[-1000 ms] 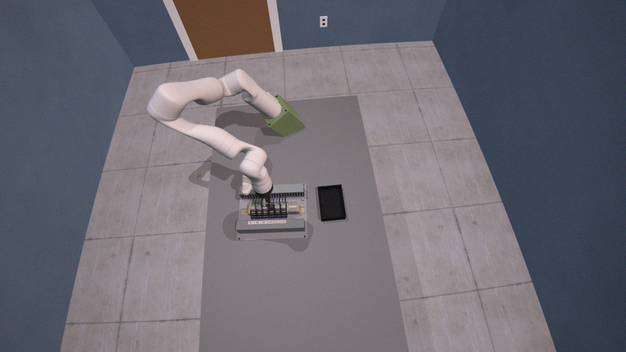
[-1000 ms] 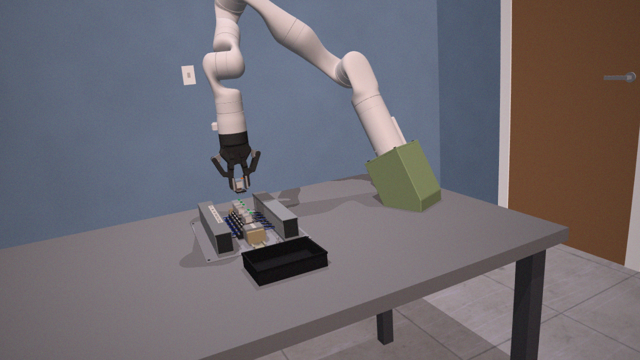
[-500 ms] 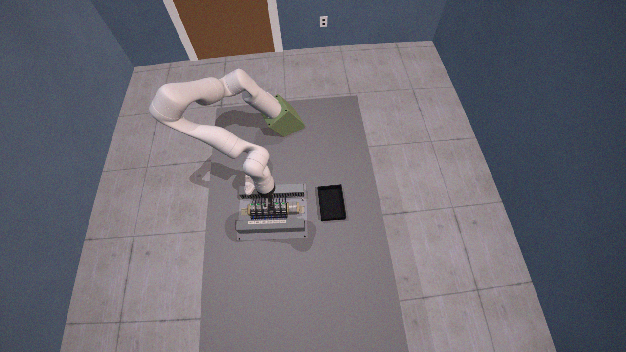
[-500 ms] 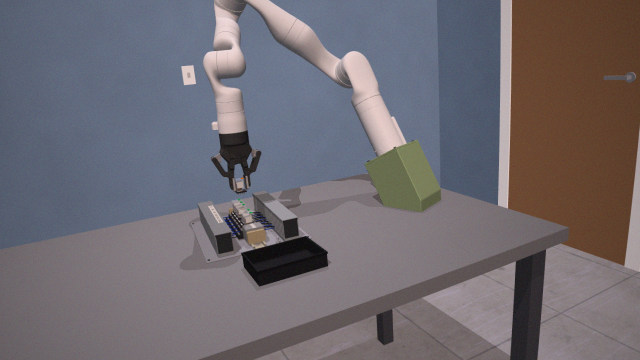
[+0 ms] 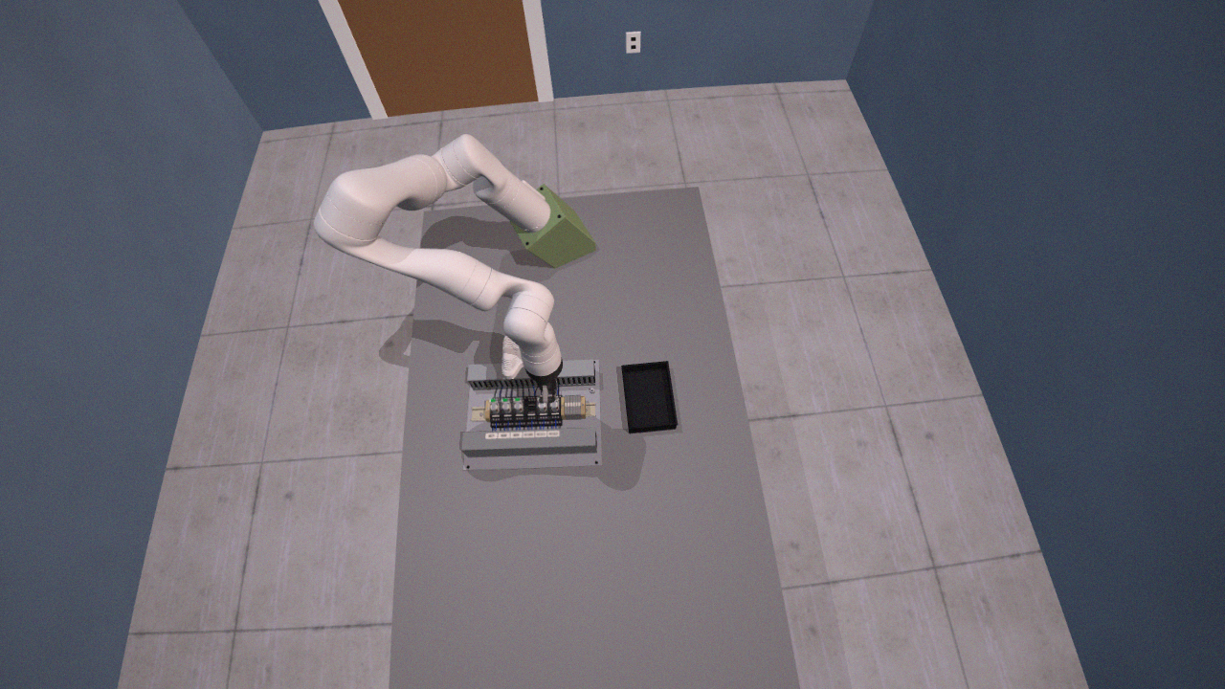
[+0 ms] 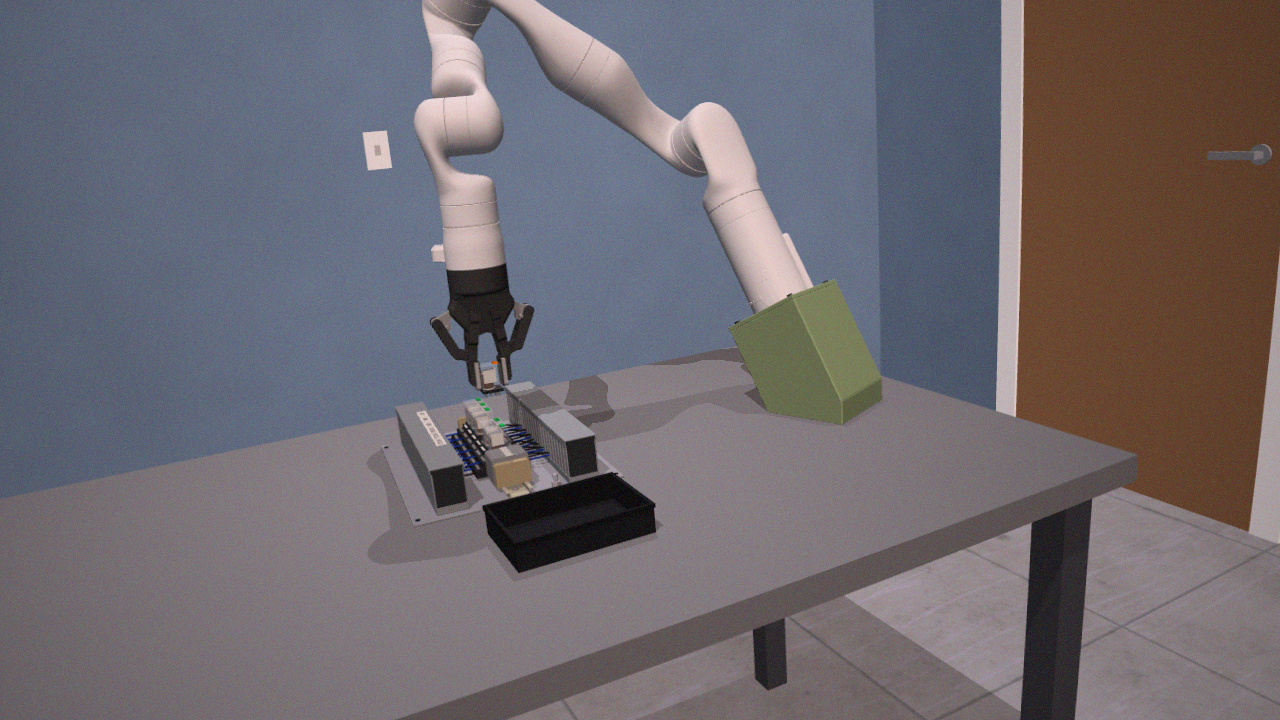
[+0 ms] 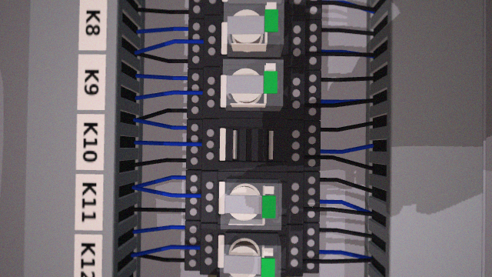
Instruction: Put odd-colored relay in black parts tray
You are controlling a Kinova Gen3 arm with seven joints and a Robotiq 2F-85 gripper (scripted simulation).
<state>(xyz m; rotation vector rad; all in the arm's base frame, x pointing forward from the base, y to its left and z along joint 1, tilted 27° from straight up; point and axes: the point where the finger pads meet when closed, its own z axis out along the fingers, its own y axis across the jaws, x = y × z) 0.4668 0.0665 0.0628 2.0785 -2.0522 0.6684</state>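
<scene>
Right now the black parts tray is 220 mm to the left of my hand, 130 mm below it and 20 mm behind it. From my hand the other things lie so: relay: 10 mm below; relay panel: 110 mm below, 60 mm to the right.
</scene>
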